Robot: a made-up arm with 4 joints.
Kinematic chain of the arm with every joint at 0, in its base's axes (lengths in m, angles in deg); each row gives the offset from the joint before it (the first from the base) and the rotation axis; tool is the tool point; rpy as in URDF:
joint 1: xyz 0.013 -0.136 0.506 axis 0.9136 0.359 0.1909
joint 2: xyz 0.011 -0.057 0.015 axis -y
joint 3: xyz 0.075 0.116 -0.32 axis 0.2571 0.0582 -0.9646
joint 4: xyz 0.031 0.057 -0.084 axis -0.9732 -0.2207 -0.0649
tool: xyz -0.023 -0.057 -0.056 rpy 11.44 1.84 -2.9
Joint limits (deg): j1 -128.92..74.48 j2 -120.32..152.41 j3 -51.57..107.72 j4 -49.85..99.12
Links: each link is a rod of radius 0.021 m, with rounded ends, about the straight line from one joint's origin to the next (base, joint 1, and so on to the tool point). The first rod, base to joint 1, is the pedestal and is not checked.
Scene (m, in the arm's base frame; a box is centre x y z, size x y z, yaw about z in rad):
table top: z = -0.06
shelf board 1: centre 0.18 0.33 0 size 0.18 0.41 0.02 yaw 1.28
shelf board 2: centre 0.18 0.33 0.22 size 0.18 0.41 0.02 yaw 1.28
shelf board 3: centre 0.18 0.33 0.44 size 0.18 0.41 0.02 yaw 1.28
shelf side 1: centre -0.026 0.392 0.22 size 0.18 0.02 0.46 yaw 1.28
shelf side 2: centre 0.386 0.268 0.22 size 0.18 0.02 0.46 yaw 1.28
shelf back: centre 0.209 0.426 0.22 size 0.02 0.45 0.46 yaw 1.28
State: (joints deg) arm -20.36 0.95 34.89 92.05
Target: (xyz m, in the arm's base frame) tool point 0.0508 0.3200 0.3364
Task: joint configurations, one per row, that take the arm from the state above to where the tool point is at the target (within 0.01 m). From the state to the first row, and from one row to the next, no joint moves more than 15 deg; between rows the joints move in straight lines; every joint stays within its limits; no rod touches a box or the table.
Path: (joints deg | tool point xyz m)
1: -7.30 2.27 34.97 90.38 | 0.1292 -0.1179 0.1686
2: 5.77 3.59 35.05 88.71 | 0.1070 -0.0442 0.1718
3: 18.83 4.90 35.12 87.04 | 0.0826 0.0265 0.1914
4: 31.89 6.22 35.20 85.37 | 0.0576 0.0908 0.2265
5: 44.95 7.54 35.28 83.70 | 0.0335 0.1459 0.2755
6: 58.02 8.86 35.36 82.03 | 0.0116 0.1891 0.3364
7: 58.26 9.48 35.74 67.33 | 0.0090 0.2001 0.3230
8: 58.51 10.10 36.12 52.64 | 0.0081 0.2150 0.3126
9: 58.75 10.73 36.51 37.94 | 0.0095 0.2328 0.3057
10: 59.00 11.35 36.89 23.25 | 0.0132 0.2523 0.3032
11: 59.24 11.97 37.28 8.55 | 0.0194 0.2720 0.3051
12: 59.49 12.59 37.66 -6.14 | 0.0280 0.2907 0.3116
13: 59.73 13.22 38.04 -20.84 | 0.0387 0.3071 0.3222
14: 59.98 13.84 38.43 -35.53 | 0.0508 0.3200 0.3364

